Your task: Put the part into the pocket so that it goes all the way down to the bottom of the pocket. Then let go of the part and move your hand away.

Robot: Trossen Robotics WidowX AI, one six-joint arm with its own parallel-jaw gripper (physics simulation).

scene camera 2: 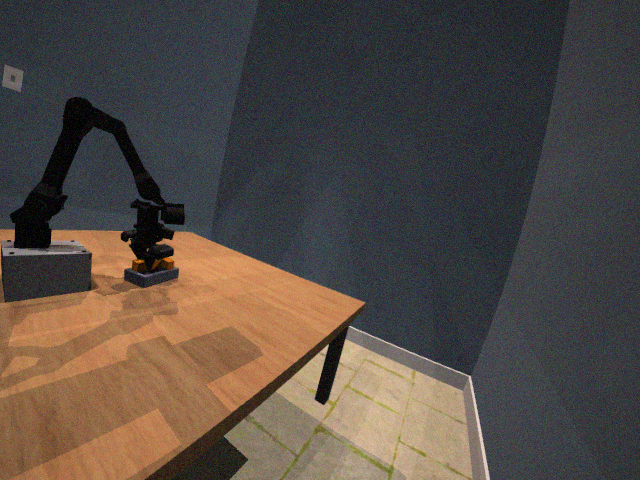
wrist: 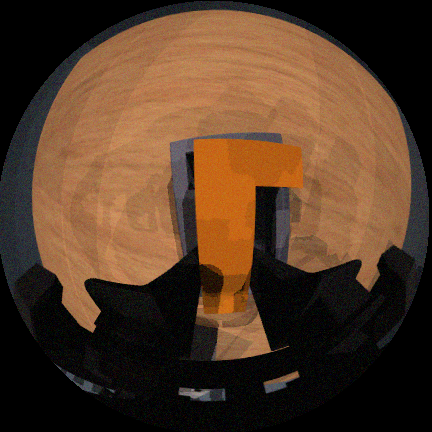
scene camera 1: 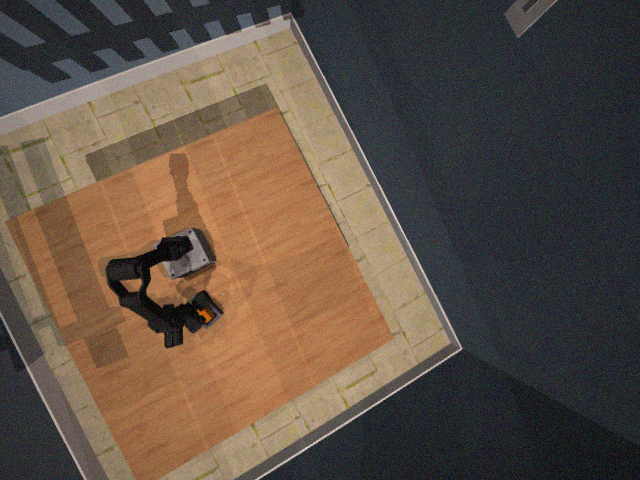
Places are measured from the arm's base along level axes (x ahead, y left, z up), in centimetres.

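Pixels of known places: gripper, between the fingertips: (scene camera 2: 146,267) (wrist: 221,249) (scene camera 1: 201,306); arm's base, origin of its link: (scene camera 2: 31,245) (scene camera 1: 182,245).
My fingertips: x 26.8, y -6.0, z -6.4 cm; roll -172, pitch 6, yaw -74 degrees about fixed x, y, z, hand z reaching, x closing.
For each thing: its middle in the pictures, then the offset to it from my fingertips. Level surfaces: height alone.
- orange L-shaped part, middle of its body: (wrist: 246,235) (scene camera 2: 153,264) (scene camera 1: 199,312) dz +1.2, dx +1.9, dy -1.2 cm
- grey-blue pocket block, middle of its body: (wrist: 233,219) (scene camera 2: 152,273) (scene camera 1: 204,310) dz -2.3, dx +2.1, dy -0.5 cm
- wooden table, height of its surface: dz -4.1 cm
The orange L-shaped part (scene camera 1: 205,314) (scene camera 2: 168,263) (wrist: 225,200) is held upright between the fingers of my gripper (scene camera 1: 200,313) (scene camera 2: 150,264) (wrist: 221,249), which is shut on its long leg. The grey-blue pocket block (scene camera 1: 217,312) (scene camera 2: 149,279) (wrist: 178,160) lies on the table right under the part. In the wrist view a dark strip of the pocket shows left of the part, and the short leg reaches past the block's right rim. In scene camera 2 the part stands out above the rim. Its underside is hidden, so I cannot tell whether it touches the block.
The arm's grey base box (scene camera 1: 199,258) (scene camera 2: 46,273) stands on the wooden table (scene camera 1: 289,248) (scene camera 2: 258,299) near the block. The table's near right corner shows in scene camera 2, with a black table leg (scene camera 2: 331,366) below it. Shadows lie on the table.
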